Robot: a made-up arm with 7 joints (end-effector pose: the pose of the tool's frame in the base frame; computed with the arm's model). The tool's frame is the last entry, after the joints. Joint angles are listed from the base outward.
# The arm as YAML. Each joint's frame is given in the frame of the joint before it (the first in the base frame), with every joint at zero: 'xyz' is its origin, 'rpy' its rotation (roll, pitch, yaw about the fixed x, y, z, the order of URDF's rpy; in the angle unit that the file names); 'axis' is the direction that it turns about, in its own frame. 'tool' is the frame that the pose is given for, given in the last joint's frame.
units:
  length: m
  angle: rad
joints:
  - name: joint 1
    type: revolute
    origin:
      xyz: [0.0, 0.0, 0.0]
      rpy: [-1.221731, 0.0, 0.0]
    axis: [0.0, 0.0, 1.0]
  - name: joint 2
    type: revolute
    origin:
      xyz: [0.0, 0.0, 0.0]
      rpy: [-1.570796, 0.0, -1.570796]
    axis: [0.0, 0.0, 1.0]
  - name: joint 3
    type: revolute
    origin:
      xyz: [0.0, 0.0, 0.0]
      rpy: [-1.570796, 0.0, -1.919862]
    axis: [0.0, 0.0, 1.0]
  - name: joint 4
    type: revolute
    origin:
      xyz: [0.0, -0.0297, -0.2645]
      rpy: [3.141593, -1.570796, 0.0]
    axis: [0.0, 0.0, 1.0]
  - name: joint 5
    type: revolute
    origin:
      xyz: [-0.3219, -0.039, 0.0]
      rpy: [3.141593, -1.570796, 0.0]
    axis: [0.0, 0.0, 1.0]
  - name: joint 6
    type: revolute
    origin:
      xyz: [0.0, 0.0, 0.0]
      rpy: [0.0, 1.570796, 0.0]
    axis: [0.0, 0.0, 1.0]
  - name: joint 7
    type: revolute
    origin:
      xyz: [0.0, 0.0, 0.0]
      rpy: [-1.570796, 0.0, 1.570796]
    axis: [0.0, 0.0, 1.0]
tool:
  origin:
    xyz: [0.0, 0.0, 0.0]
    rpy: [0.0, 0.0, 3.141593]
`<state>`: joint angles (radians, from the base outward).
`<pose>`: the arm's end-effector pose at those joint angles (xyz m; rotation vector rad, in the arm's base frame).
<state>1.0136 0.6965 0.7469 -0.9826 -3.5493 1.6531 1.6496</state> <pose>-0.2183 0.4458 -0.2363 1.7445 -0.6802 -2.2305</pose>
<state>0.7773 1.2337 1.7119 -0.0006 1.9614 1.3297 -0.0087</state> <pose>-0.2646 0.5136 -0.1012 -0.7862 -1.4487 1.9186</pose>
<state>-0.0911 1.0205 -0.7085 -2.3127 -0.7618 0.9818 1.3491</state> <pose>0.2380 -0.0424 -0.1826 0.1449 -1.5354 -0.1856</pose>
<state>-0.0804 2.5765 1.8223 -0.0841 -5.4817 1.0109 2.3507</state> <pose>-0.0344 0.3011 0.5048 2.1092 1.1447 -1.6438</pose>
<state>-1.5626 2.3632 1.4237 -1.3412 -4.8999 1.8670 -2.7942</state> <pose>-0.4595 0.1676 0.1172 -3.0717 0.1284 0.6010</pose>
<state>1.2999 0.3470 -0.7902 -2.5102 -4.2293 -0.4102 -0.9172</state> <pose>0.0210 -0.1070 -0.2280 -0.6844 -0.7459 1.2727</pose>
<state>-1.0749 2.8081 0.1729 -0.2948 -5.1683 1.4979 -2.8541</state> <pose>-0.3664 0.2346 0.3987 1.4900 0.2543 -0.7338</pose>
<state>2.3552 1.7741 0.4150 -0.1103 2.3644 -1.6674 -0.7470</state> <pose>-0.0701 0.5365 0.2335 2.4282 -0.6444 -1.6240</pose>
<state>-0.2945 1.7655 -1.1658 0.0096 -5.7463 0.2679 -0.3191</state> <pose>0.0182 0.5721 0.1264 1.7142 0.7480 -0.2597</pose>
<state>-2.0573 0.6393 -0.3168 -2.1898 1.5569 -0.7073 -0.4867</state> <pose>-0.0222 -0.1704 0.2853 1.3882 1.6732 0.6616</pose>
